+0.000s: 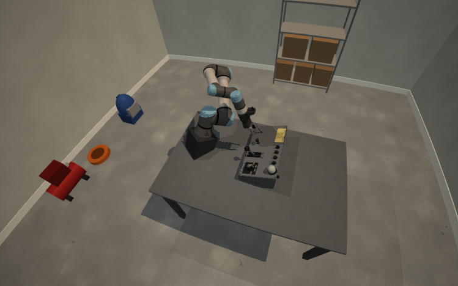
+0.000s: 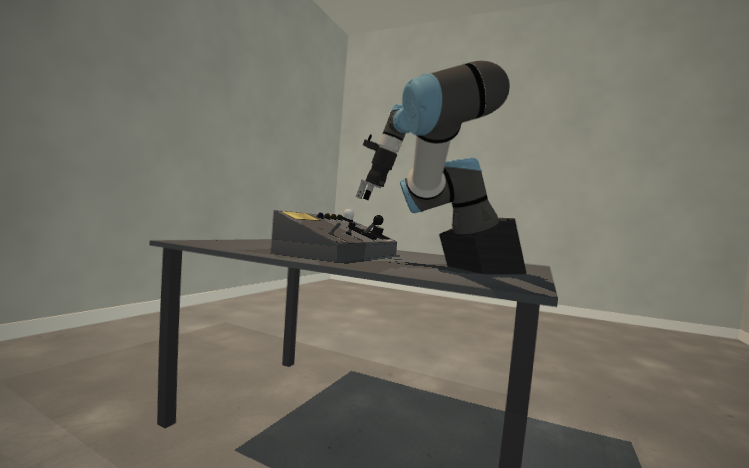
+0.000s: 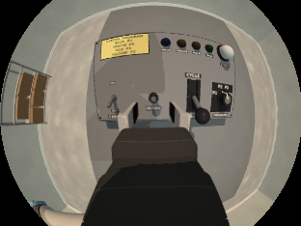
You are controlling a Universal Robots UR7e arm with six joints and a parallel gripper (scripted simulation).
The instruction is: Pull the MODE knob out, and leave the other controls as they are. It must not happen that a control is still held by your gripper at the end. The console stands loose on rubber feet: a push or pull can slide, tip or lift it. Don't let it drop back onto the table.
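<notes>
My hand is 120 mm above the mode knob and 40 mm short of it. The rest, counted from my hand: black ball lever 120 mm to the right, 110 mm below, 30 mm ahead; grey sloped console 150 mm below, 80 mm ahead, 50 mm to the right; rotary switch 230 mm to the right, 130 mm below, 70 mm ahead.
</notes>
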